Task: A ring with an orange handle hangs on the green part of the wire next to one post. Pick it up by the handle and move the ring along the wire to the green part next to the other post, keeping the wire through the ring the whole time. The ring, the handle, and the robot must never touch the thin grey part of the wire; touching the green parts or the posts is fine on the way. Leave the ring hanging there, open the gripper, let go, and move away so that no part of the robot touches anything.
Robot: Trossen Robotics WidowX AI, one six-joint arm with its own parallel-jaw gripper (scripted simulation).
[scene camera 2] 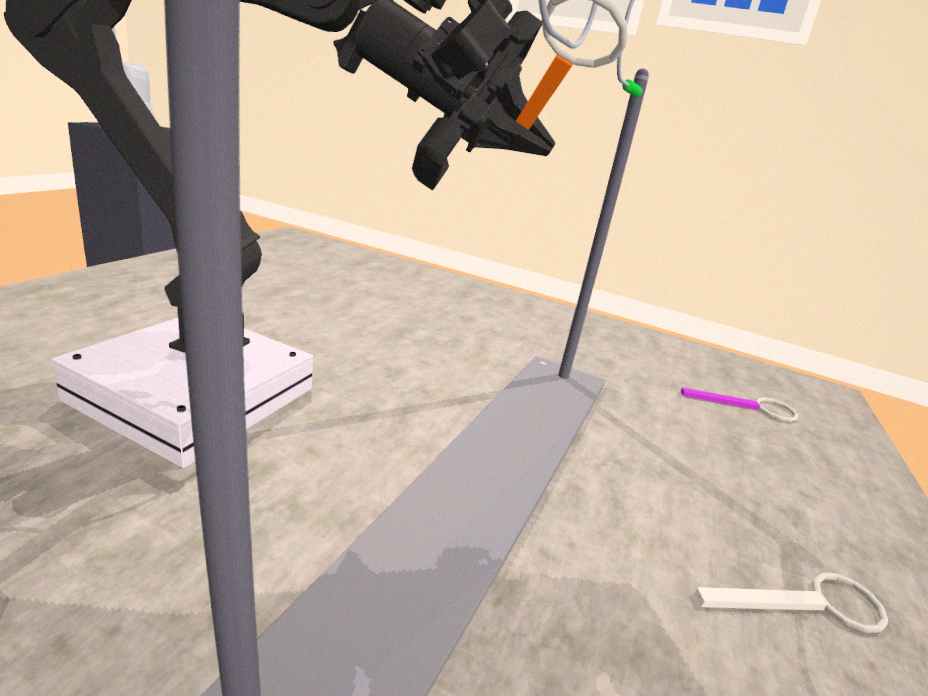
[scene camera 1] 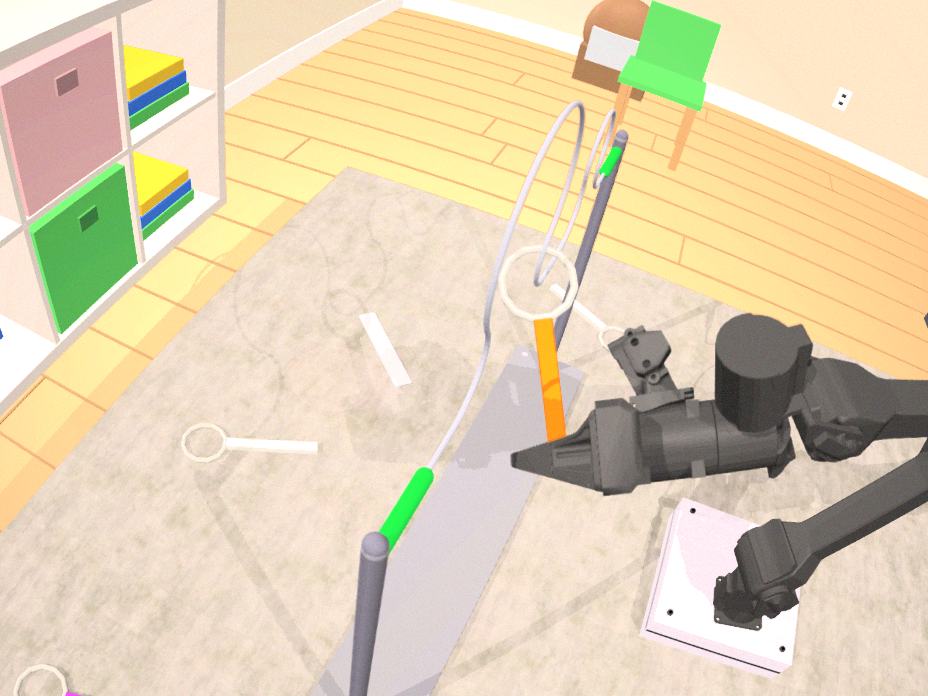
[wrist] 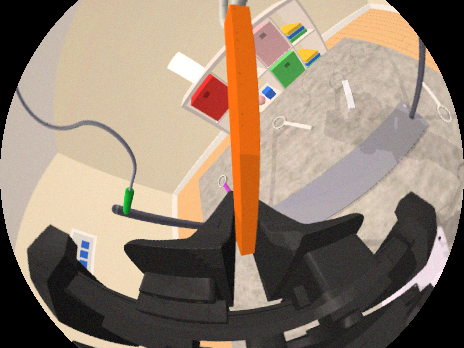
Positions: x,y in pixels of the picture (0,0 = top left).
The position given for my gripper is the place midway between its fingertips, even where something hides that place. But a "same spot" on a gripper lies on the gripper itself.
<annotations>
My gripper shows in scene camera 2, in scene camera 1 (pixel 511 460) and in the wrist view. The same spot on my gripper: (scene camera 2: pixel 492 124) is (wrist: pixel 307 224).
</annotations>
